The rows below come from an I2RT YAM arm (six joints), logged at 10 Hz.
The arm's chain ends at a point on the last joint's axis. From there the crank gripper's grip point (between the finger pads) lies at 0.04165 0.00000 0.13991 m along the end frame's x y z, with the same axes.
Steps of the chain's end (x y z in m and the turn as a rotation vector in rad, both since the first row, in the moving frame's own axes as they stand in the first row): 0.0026 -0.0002 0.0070 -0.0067 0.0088 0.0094; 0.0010 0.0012 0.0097 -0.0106 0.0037 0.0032; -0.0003 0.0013 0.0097 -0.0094 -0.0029 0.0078; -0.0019 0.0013 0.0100 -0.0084 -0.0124 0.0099; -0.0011 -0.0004 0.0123 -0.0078 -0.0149 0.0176; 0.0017 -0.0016 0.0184 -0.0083 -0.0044 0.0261
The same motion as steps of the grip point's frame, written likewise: 0.0038 0.0011 0.0066 -0.0067 0.0088 0.0094; 0.0015 0.0028 0.0095 -0.0106 0.0037 0.0032; -0.0007 0.0029 0.0098 -0.0094 -0.0029 0.0078; -0.0036 0.0029 0.0105 -0.0084 -0.0124 0.0099; -0.0032 0.0014 0.0129 -0.0078 -0.0149 0.0176; 0.0011 0.0006 0.0186 -0.0083 -0.0044 0.0261
